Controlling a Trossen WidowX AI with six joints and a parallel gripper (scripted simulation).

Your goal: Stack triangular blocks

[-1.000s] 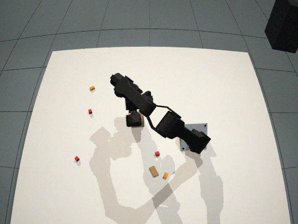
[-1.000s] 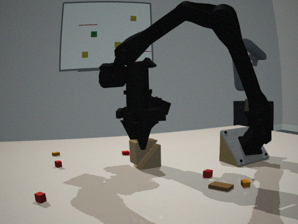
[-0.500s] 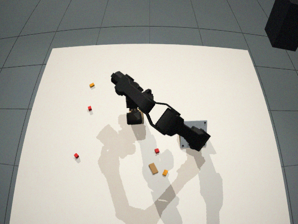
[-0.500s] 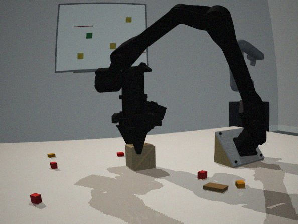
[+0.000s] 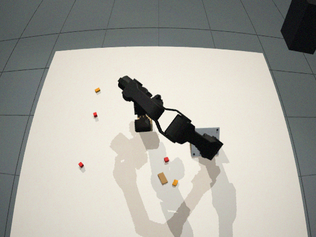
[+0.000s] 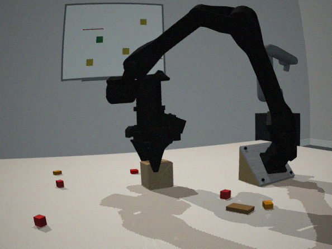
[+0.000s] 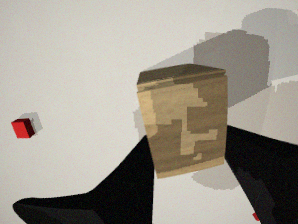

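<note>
Now: gripper tip 1 cm below the tan triangular block. Also, from my gripper tip: flat brown brick 10 cm behind, 24 cm to the left, 4 cm below.
</note>
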